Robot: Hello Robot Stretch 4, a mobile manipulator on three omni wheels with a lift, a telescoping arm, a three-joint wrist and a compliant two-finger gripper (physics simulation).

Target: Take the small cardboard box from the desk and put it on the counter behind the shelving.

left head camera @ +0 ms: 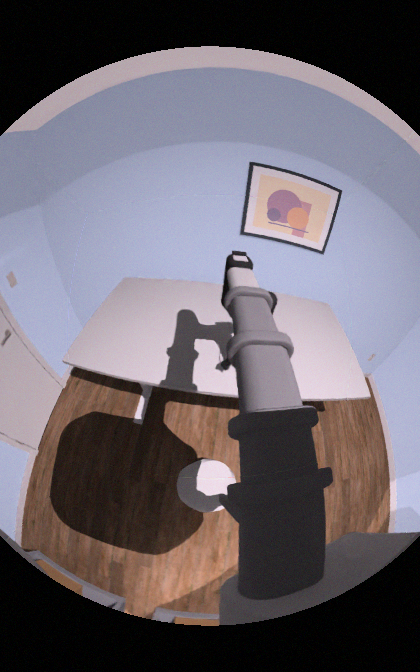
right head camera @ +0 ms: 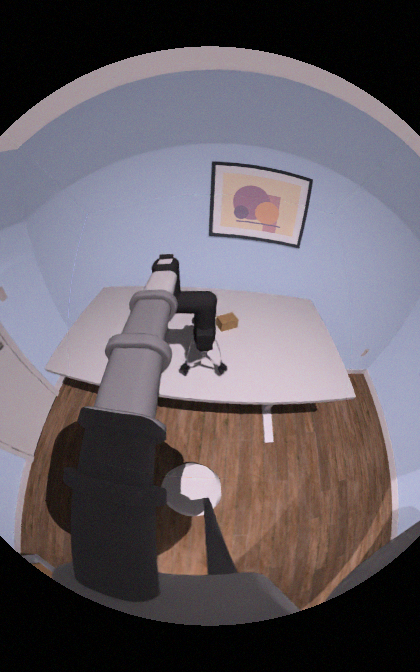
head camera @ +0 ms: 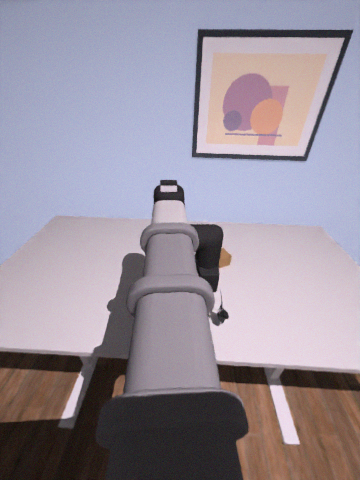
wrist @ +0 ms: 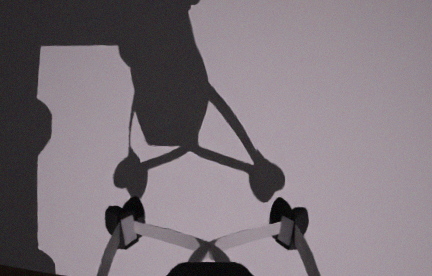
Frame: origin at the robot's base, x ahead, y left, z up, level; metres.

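Where they show: gripper, fingertip midpoint: (wrist: 207, 214).
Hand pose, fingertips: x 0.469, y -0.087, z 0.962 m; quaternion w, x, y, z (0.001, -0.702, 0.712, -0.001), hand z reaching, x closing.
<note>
After its pixels a point has its place.
The small cardboard box (head camera: 225, 258) @(x 0.743, y -0.229, z 0.970 m) (right head camera: 227, 322) lies on the white desk (head camera: 60, 300) @(x 0.592, y 0.384, z 0.923 m) (left head camera: 115, 340) (right head camera: 300, 360). The arm and wrist hide part of it in the head view, and it does not show in the left head or wrist views. My gripper (right head camera: 203, 369) (wrist: 207, 214) @(x 0.469, y -0.087, z 0.961 m) is open and empty, pointing down above the desk. In the right head view it is nearer the desk's front edge than the box and a little to the box's left. The counter and the shelving cannot be made out.
The extended arm (head camera: 170, 330) @(x 0.188, y 0.001, z 1.378 m) (left head camera: 267, 370) (right head camera: 131, 370) reaches over the desk. A framed picture (head camera: 250, 95) @(x 1.135, y -0.346, z 1.518 m) (left head camera: 300, 205) (right head camera: 270, 200) hangs on the wall behind. A round white object (left head camera: 220, 477) (right head camera: 202, 482) is on the floor before the desk.
</note>
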